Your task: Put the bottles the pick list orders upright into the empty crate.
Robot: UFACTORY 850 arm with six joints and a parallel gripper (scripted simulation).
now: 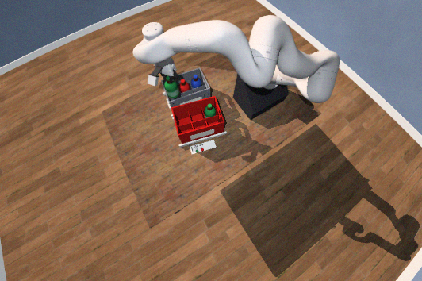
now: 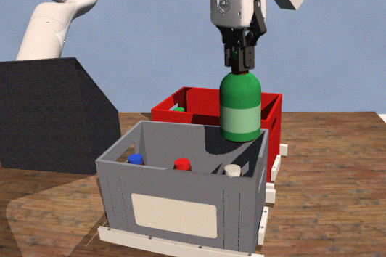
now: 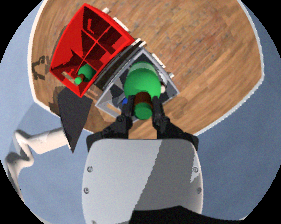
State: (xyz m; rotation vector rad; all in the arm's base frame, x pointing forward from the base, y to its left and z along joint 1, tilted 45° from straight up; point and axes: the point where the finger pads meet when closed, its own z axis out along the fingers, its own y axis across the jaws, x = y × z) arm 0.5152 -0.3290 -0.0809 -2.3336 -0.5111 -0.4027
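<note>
The green-capped bottle is 7 cm below my hand. Round my hand: grey crate: 10 cm behind, 2 cm to the right, 24 cm below; red-capped bottle: 11 cm behind, 6 cm to the right, 24 cm below; white-capped bottle: 2 cm behind, 9 cm to the right, 24 cm below.
</note>
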